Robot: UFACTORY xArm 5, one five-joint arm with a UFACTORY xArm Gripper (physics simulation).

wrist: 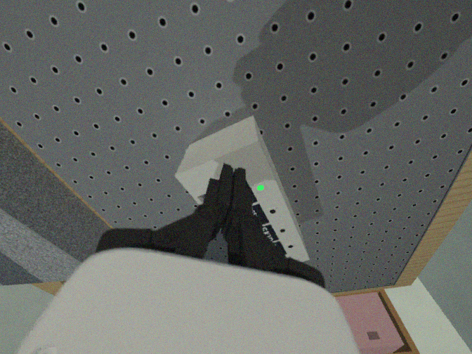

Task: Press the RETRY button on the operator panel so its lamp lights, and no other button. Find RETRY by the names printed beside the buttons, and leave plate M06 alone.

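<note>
The operator panel point(225, 142) is a pale box at the middle of the wrist view. One lamp point(260, 188) on it glows green, at the end of the lamp row nearest the fingertips. The other lamps that show, such as this one point(272, 211), are dark. A dark name strip point(268, 230) is partly covered by the fingers and its print is too blurred to read; the name beside the green lamp is hidden. My gripper point(229, 180) is shut and empty, its tips over the panel face. The buttons are hidden behind the fingers. Plate M06 cannot be made out.
A grey board with rows of holes point(150, 90) lies around the panel, with a wooden edge point(440, 220) at the right. A pink surface in a wooden frame point(367, 315) shows at the bottom right. A dark speckled band point(40, 185) runs along the left.
</note>
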